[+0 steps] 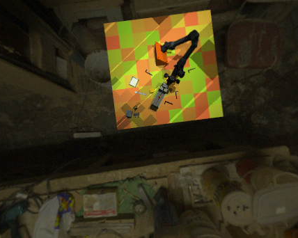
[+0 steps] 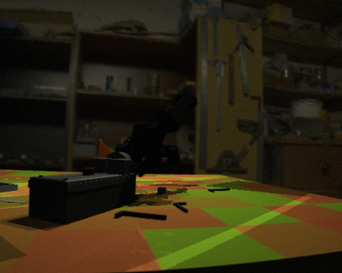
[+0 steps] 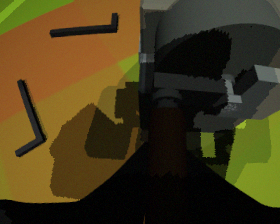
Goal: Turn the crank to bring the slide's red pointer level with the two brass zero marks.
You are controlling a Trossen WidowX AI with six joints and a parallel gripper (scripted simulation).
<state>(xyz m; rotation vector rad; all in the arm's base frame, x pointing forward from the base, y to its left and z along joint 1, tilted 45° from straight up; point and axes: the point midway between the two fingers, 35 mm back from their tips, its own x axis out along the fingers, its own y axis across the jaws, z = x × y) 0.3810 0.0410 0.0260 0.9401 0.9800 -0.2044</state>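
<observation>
Right now my gripper tip is 14 cm short of the red pointer, 12 cm to the left of it and 2 cm below it. Round my gripper tip: yellow disc: 3 cm ahead, 20 cm to the right, 5 cm below; then brown crank handle: 1 cm behind, 1 cm to the left, 3 cm above; then small cube: 10 cm behind, 9 cm to the left, 5 cm below.
</observation>
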